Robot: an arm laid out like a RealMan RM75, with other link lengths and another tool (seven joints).
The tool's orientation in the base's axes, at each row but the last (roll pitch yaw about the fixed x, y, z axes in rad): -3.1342 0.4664 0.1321; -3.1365 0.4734 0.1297; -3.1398 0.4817 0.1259; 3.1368 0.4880 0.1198; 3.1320 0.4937 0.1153; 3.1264 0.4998 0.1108; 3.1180 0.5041 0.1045; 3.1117 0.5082 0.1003; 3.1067 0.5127 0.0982
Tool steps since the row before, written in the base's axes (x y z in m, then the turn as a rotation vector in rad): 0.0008 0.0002 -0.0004 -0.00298 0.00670 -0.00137; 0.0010 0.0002 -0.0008 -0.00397 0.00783 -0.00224; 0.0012 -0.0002 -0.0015 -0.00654 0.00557 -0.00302; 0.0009 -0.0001 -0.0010 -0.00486 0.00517 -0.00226; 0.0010 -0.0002 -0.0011 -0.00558 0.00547 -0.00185; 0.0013 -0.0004 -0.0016 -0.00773 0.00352 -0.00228; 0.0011 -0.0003 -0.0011 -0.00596 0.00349 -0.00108; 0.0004 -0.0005 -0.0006 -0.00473 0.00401 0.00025; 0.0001 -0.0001 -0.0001 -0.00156 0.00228 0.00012
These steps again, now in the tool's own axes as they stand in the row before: 0.0009 -0.0001 0.0000 -0.00123 -0.00702 0.00221; 0.0013 -0.0001 0.0002 -0.00158 -0.00826 0.00337; 0.0017 0.0004 0.0008 -0.00373 -0.00634 0.00537; 0.0012 0.0002 0.0005 -0.00266 -0.00573 0.00394; 0.0014 0.0003 0.0005 -0.00345 -0.00611 0.00390; 0.0019 0.0005 0.0008 -0.00531 -0.00444 0.00543; 0.0015 0.0004 0.0005 -0.00435 -0.00418 0.00354; 0.0006 0.0005 0.0004 -0.00388 -0.00452 0.00174; 0.0001 0.0001 0.0000 -0.00122 -0.00244 0.00046
